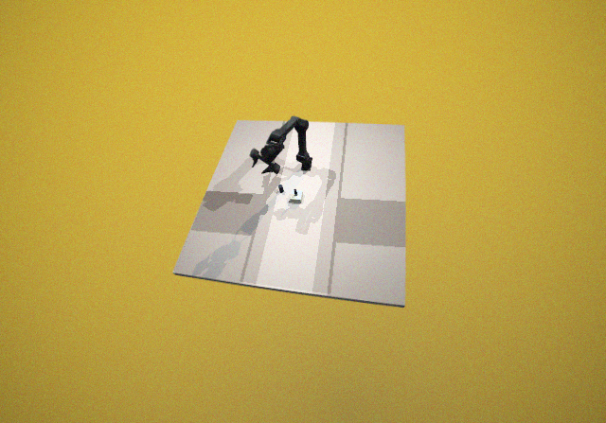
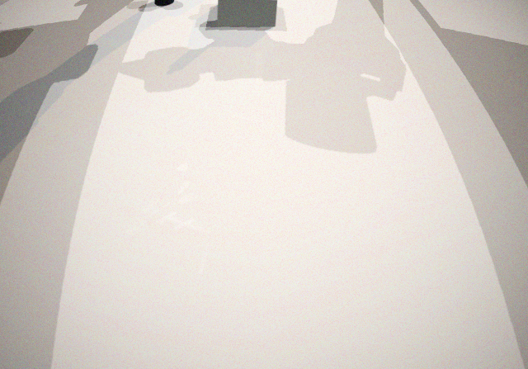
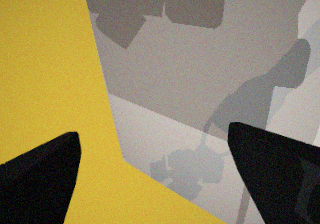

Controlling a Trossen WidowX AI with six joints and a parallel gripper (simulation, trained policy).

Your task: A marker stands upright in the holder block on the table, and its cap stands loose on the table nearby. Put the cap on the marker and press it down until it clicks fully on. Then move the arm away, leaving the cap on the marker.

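The dark cap is 70 mm behind my gripper tip, 80 mm to the left of it and 250 mm below it. Round my gripper tip: dark marker (20 mm behind, 190 mm to the left, 210 mm below); then pale holder block (20 mm behind, 190 mm to the left, 260 mm below).
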